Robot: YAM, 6 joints.
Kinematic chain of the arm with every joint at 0, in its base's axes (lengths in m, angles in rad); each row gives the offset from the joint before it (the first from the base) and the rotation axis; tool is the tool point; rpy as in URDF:
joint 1: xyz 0 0 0.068 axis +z
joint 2: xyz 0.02 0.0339 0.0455 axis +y
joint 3: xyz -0.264 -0.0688 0 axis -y
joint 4: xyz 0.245 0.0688 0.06 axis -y
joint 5: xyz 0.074 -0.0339 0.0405 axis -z
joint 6: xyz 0.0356 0 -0.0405 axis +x
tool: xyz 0 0 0 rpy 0 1.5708 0
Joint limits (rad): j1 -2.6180..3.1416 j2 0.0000..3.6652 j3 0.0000..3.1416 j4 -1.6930..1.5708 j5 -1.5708..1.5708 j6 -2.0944..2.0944
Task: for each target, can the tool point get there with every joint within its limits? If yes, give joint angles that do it. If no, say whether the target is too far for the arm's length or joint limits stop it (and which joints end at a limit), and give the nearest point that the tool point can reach.
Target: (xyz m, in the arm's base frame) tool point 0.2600 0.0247 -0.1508
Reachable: yes | joints -0.0138 2.8205 0.9919 0.1910 -0.9163 0.0589
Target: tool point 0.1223 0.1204 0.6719
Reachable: yes | joints -2.1762 1.1736 2.5986 0.9221 -1.1197 -1.3963
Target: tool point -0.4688 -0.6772 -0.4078
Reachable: no: too far | nearest point -0.3121 -0.4508 -0.2214 | short by 0.333 m
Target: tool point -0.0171 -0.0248 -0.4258
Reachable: no: joint limits stop it (at a limit: joint 2) | nearest point -0.0440 -0.0639 -0.3374 | short by 0.100 m
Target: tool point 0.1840 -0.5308 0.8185
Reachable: no: too far | nearest point 0.1315 -0.3792 0.6097 | short by 0.263 m
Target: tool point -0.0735 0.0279 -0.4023
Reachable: no: joint limits stop it (at a limit: joint 2) | nearest point -0.0954 0.0362 -0.3493 | short by 0.058 m
